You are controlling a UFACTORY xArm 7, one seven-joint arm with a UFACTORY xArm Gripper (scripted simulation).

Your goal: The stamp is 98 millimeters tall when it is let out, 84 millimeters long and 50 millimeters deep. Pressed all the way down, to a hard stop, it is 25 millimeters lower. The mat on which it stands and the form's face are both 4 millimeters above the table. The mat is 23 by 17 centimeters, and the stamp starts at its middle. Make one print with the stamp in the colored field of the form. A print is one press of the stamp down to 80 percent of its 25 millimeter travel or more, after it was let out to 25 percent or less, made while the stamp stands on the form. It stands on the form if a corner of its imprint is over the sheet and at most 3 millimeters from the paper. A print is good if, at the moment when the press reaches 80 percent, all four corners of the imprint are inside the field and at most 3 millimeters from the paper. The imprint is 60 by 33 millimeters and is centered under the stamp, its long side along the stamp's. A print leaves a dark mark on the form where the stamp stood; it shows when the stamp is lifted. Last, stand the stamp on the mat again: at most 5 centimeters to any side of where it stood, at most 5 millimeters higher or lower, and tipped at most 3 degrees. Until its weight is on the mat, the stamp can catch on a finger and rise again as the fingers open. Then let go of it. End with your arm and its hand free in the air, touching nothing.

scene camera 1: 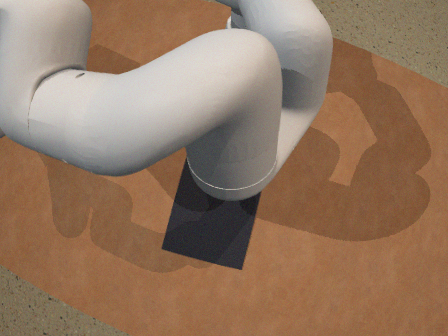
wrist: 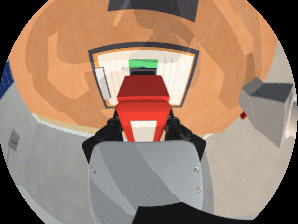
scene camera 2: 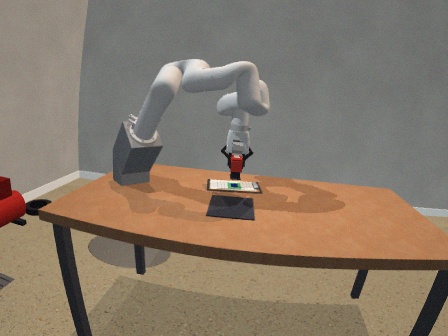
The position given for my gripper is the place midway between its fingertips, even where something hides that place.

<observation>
In view: my gripper (wrist: 143, 102), a red stamp (wrist: 143, 107) and a dark mat (scene camera 1: 202, 227).
</observation>
